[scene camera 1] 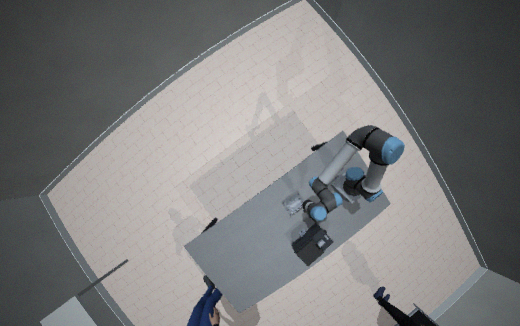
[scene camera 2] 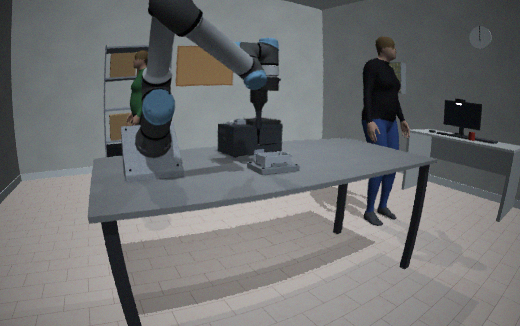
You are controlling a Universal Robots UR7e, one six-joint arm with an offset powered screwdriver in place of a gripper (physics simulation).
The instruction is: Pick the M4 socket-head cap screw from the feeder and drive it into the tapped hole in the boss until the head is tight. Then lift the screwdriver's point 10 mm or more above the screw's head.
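The screwdriver [scene camera 1: 307, 204] [scene camera 2: 258, 117] hangs point down from the arm's wrist. In scene camera 2 its thin dark shaft runs down to the left end of a light grey fixture [scene camera 1: 293, 204] [scene camera 2: 274, 160], in front of the dark feeder. The shaft blends with the feeder behind it, and whether the point touches anything is too small to tell. The feeder [scene camera 1: 306, 248] [scene camera 2: 235, 139] is a dark box on the table beside the fixture. The M4 screw, the boss's tapped hole and the bit's very end cannot be made out. In scene camera 1 the wrist covers most of the tool.
The arm's base stands on a light plate [scene camera 2: 126, 150] at one end of the grey table [scene camera 1: 240, 260] [scene camera 2: 350, 152]. A person in black and blue [scene camera 1: 202, 306] [scene camera 2: 384, 90] stands beyond the table's far end. A person in green [scene camera 2: 136, 95] stands by the shelf rack [scene camera 2: 105, 100].
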